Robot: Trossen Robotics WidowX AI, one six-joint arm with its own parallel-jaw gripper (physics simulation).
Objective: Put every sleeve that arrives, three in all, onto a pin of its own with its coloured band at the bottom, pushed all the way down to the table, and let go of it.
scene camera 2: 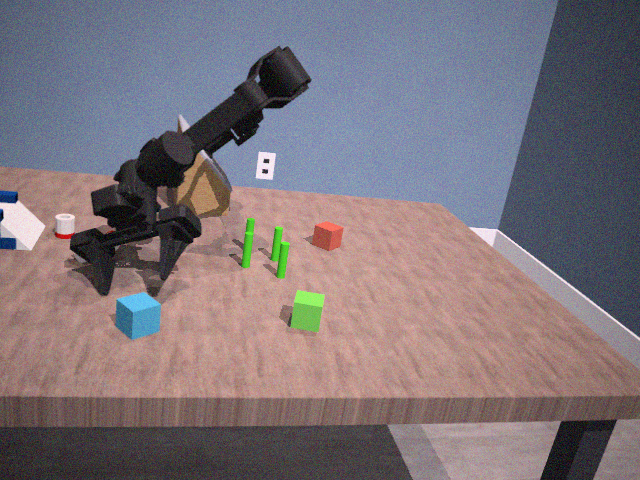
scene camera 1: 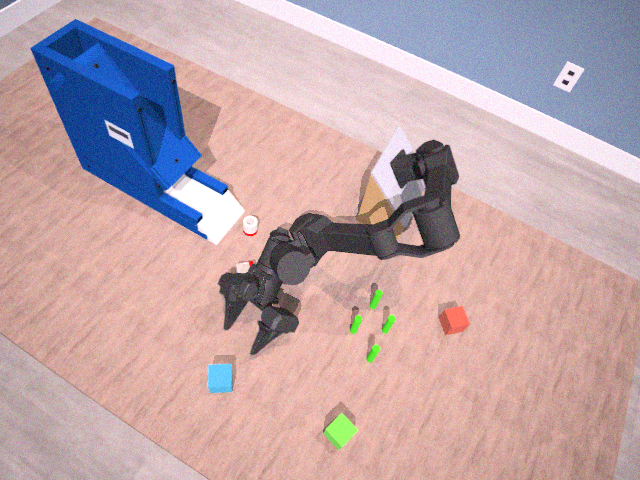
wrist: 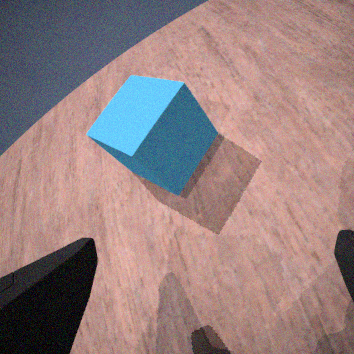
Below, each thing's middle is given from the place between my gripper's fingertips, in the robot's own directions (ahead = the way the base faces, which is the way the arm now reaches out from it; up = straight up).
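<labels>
There is the blue cube (scene camera 2: 138, 315), and my hand is 2 cm to the right of it and 7 cm short of it. The green cube (scene camera 2: 307, 310) sits 3 cm ahead of my hand and 24 cm to the left of it, while the red cube (scene camera 2: 328, 236) is 29 cm behind my hand and 32 cm to the left of it.
</labels>
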